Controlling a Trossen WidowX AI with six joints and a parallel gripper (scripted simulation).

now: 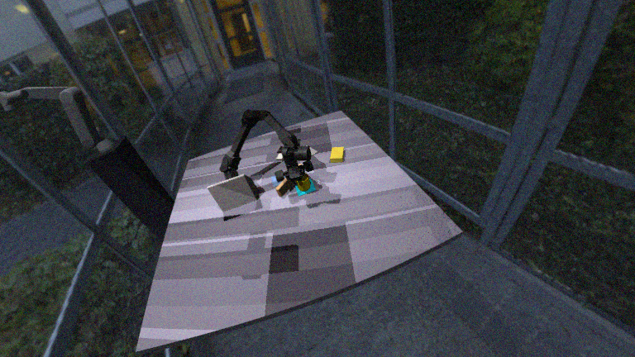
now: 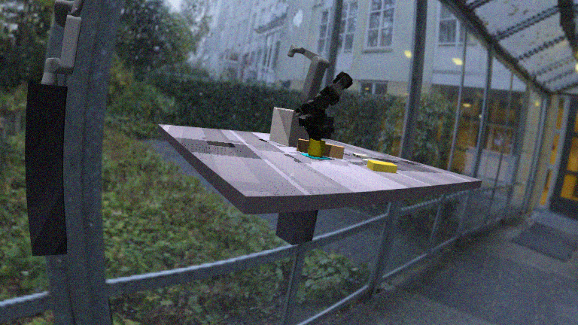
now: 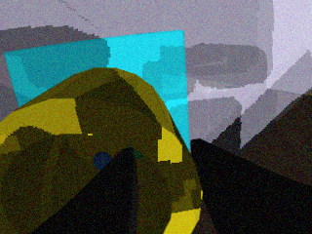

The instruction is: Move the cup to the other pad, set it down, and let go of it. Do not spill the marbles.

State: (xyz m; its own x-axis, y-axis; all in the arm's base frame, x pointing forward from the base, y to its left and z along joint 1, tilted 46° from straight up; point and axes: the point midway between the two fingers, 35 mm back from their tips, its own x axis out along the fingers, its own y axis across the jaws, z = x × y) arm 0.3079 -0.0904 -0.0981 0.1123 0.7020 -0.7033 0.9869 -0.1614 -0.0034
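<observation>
The olive-yellow cup lies 2 cm ahead of my gripper tip and 1 cm below it. From my gripper tip the other things lie so: light blue pad (14 cm to the left, 7 cm behind, 5 cm below); then wooden bar (7 cm to the left, 2 cm below, 2 cm behind); then cyan pad (5 cm below, 3 cm ahead).
</observation>
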